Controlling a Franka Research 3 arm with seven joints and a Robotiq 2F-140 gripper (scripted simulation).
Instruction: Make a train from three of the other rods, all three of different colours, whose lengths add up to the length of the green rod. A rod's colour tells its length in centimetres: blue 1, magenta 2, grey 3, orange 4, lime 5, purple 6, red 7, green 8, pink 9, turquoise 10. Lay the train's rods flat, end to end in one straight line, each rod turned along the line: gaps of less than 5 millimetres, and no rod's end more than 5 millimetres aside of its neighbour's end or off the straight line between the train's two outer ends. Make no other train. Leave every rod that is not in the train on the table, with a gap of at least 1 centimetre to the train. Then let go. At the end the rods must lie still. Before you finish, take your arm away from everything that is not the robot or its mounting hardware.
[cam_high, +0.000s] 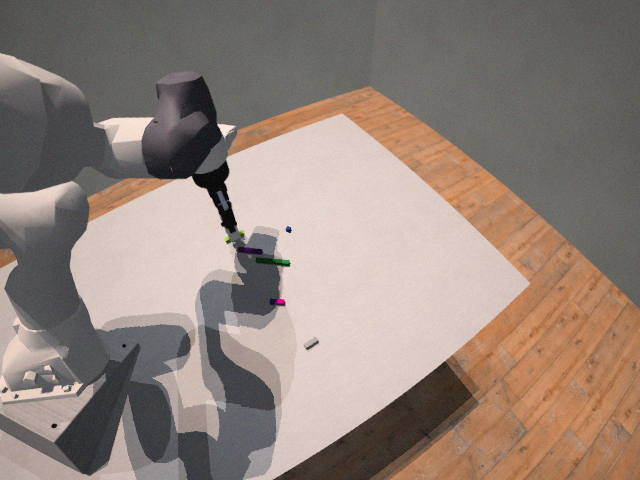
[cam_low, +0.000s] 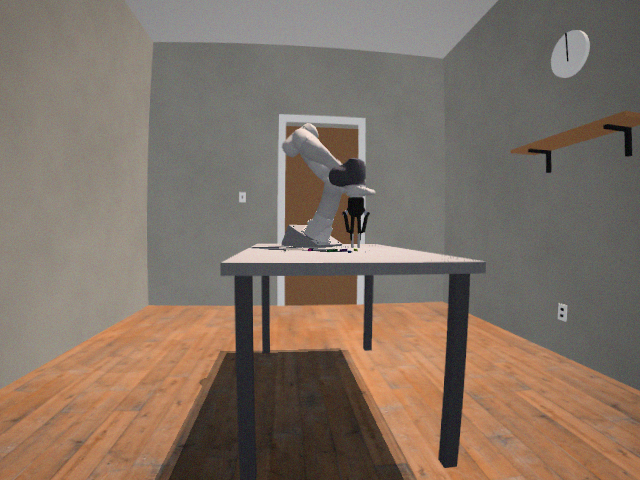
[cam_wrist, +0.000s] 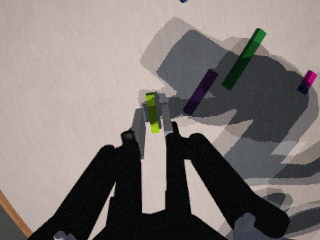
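The lime rod is 4 cm below my hand. Round my hand: magenta rod: 21 cm to the right, 4 cm below, 4 cm ahead; then green rod: 11 cm to the right, 6 cm ahead, 4 cm below; then purple rod: 6 cm to the right, 4 cm below, 2 cm ahead.
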